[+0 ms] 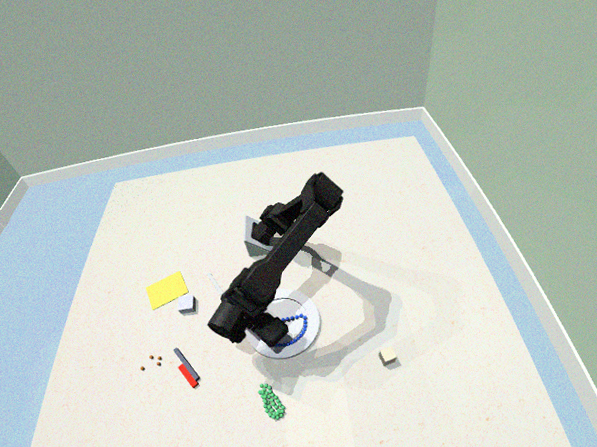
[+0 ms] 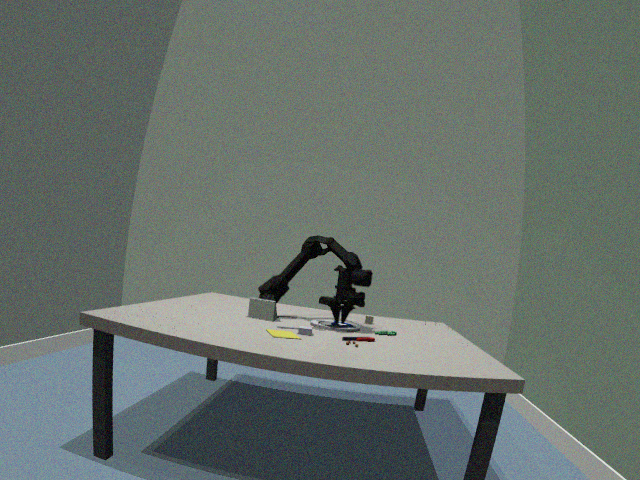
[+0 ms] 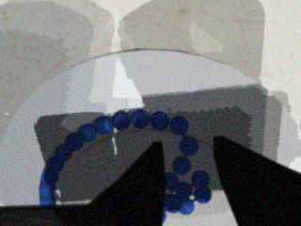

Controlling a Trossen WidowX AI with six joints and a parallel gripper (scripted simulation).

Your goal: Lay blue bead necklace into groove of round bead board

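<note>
Now: the round bead board 50 mm to the left of my gripper tip, 20 mm below it and 20 mm behind it. From my gripper tip the other things lie so: white cube (220 mm to the right, 90 mm behind, 10 mm below); then grey tool (190 mm to the right, 100 mm ahead, 20 mm below); then stick (150 mm behind, 140 mm to the right, 20 mm below).
</note>
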